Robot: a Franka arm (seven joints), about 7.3 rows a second.
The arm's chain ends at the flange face. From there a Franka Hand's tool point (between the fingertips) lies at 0.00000 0.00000 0.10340 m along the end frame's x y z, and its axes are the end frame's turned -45 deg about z.
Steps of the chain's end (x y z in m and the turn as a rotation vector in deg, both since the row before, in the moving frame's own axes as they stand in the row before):
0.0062, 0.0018, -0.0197, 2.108, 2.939, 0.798
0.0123, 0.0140, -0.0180, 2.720, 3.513, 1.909
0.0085, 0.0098, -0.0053, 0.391, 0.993, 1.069
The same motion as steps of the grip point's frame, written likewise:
0.0095, 0.0068, -0.0199, -0.588, 3.569, 0.798
0.0067, 0.0197, -0.0183, -0.561, 4.407, 1.909
0.0008, 0.0137, -0.0053, -0.426, 0.979, 1.069

